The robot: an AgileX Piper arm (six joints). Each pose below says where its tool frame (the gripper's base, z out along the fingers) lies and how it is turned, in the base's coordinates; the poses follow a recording.
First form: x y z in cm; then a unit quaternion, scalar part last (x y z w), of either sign.
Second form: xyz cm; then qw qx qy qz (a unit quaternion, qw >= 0). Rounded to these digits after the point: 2 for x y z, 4 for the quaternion.
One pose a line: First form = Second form
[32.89, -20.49, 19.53, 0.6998, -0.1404, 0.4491, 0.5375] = [32.89, -20.49, 19.53, 0.5375, 0.6998, -0.1404, 0.4491]
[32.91, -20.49, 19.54, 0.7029, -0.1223, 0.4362, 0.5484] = [32.91, -20.49, 19.54, 0.5484, 0.7029, -0.1223, 0.4362]
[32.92, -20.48, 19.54, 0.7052, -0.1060, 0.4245, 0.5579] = [32.92, -20.48, 19.54, 0.5579, 0.7052, -0.1060, 0.4245]
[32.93, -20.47, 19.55, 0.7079, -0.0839, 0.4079, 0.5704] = [32.93, -20.47, 19.55, 0.5704, 0.7079, -0.0839, 0.4079]
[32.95, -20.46, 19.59, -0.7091, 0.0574, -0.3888, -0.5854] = [32.95, -20.46, 19.59, 0.5854, 0.7091, -0.0574, 0.3888]
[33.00, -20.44, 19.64, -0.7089, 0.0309, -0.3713, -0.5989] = [33.00, -20.44, 19.64, 0.5989, 0.7089, -0.0309, 0.3713]
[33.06, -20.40, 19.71, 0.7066, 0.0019, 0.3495, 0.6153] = [33.06, -20.40, 19.71, 0.6153, 0.7066, 0.0019, 0.3495]
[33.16, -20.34, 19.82, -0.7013, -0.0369, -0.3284, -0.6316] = [33.16, -20.34, 19.82, 0.6316, 0.7013, 0.0369, 0.3284]
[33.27, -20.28, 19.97, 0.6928, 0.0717, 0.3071, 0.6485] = [33.27, -20.28, 19.97, 0.6485, 0.6928, 0.0717, 0.3071]
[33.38, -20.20, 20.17, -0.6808, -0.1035, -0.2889, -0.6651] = [33.38, -20.20, 20.17, 0.6651, 0.6808, 0.1035, 0.2889]
